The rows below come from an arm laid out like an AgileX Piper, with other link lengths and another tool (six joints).
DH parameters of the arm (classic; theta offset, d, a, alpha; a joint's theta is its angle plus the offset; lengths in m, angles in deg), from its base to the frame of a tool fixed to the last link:
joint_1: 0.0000 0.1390 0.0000 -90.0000
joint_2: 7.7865 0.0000 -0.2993 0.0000
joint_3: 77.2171 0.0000 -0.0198 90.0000
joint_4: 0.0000 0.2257 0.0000 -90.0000
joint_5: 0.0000 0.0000 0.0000 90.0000
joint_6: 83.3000 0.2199 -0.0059 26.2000
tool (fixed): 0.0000 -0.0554 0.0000 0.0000
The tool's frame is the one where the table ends.
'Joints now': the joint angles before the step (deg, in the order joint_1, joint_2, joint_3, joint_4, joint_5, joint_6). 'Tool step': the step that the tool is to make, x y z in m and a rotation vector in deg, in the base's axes. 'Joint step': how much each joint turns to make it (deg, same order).
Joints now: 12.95 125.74 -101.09 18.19 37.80 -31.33
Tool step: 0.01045 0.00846 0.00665 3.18 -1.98 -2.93
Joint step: 0.84 1.03 -1.89 1.07 -2.57 3.31
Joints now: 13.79 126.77 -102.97 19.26 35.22 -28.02
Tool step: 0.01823 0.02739 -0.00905 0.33 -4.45 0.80
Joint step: 2.82 4.69 -4.59 -1.13 -4.94 1.17
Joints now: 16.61 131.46 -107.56 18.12 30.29 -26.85
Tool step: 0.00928 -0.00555 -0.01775 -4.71 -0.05 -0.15
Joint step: 0.14 3.01 -2.81 -7.51 0.64 3.86
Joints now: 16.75 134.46 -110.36 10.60 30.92 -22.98
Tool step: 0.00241 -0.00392 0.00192 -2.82 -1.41 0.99
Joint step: -0.07 0.00 -0.44 -3.26 -0.11 -0.03
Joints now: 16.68 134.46 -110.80 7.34 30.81 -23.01
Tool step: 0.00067 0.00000 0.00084 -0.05 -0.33 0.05
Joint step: 0.00 0.00 -0.06 -0.09 -0.24 -0.07
